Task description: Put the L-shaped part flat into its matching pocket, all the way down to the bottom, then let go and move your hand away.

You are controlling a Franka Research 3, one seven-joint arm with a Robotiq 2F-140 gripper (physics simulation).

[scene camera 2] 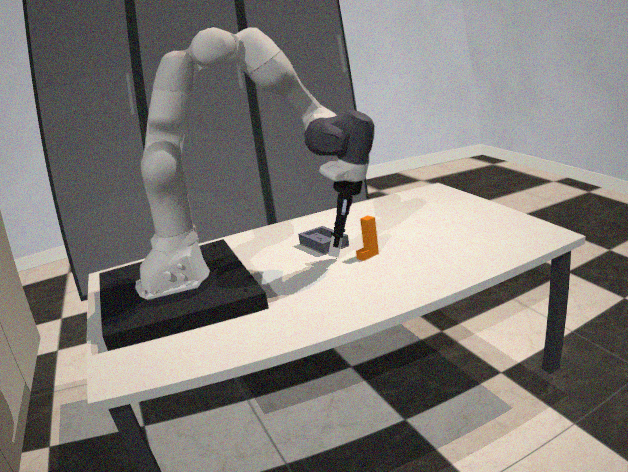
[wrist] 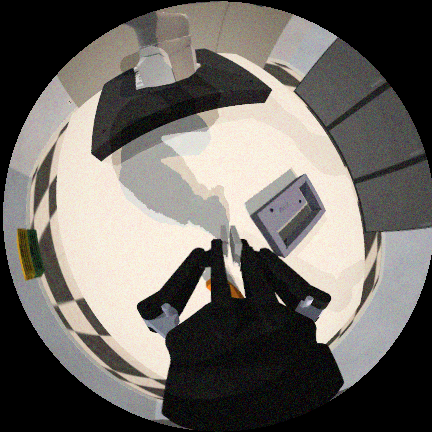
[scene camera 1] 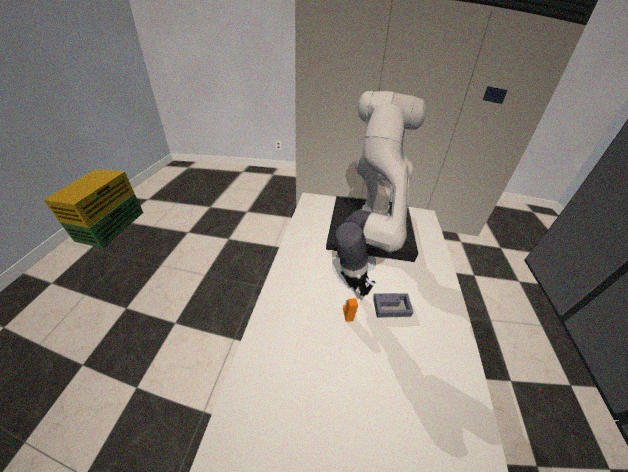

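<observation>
The orange L-shaped part (scene camera 1: 350, 310) (scene camera 2: 369, 237) (wrist: 235, 291) stands upright on the table, long arm up. In scene camera 2 its short foot points left; the wrist view shows small bits of it behind the fingers. The grey-purple tray with the pocket (scene camera 1: 394, 314) (scene camera 2: 310, 243) (wrist: 266, 236) lies apart from the part, to its right in scene camera 1. My gripper (scene camera 1: 363, 295) (scene camera 2: 334, 251) (wrist: 226, 233) is shut, its fingertips nearly together with nothing seen between them. It is low over the table, beside the part on the robot-base side, apart from it in scene camera 2.
The arm's black base plate (scene camera 1: 335, 223) (scene camera 2: 182, 322) (wrist: 115, 125) is at the robot end of the white table (scene camera 1: 324, 395) (scene camera 2: 456, 253). A yellow and green box (scene camera 1: 93, 208) (wrist: 31, 254) is off to the left of the table. Tall dark cabinets (scene camera 2: 192, 203) (wrist: 395, 200) stand beyond the table's tray side.
</observation>
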